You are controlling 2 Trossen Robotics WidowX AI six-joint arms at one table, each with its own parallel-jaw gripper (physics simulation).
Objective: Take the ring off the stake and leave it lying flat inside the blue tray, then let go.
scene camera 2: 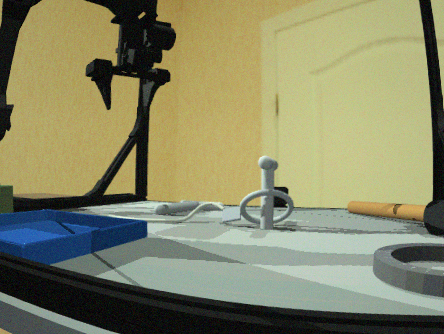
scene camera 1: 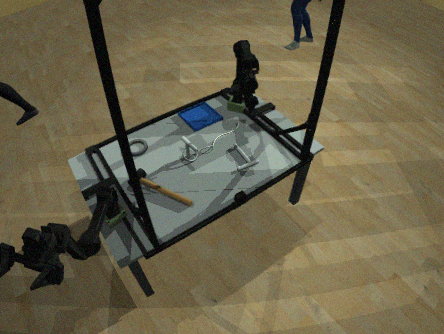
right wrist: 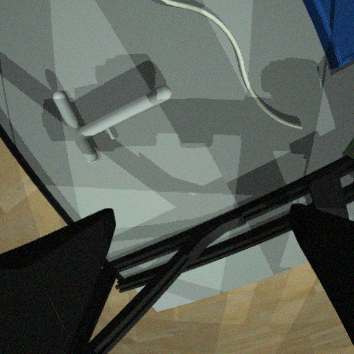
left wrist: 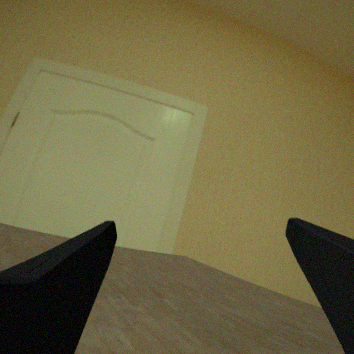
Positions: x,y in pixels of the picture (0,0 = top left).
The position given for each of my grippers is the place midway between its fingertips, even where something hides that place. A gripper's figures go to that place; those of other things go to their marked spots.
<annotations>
My right gripper (scene camera 2: 128,111) is 72 cm from the lens. A pale ring (scene camera 2: 232,214): 53 cm from the lens. A blue tray (scene camera 2: 47,236): 40 cm from the lens. The marked spots on the blue tray and the pale ring are 29 cm apart.
</annotations>
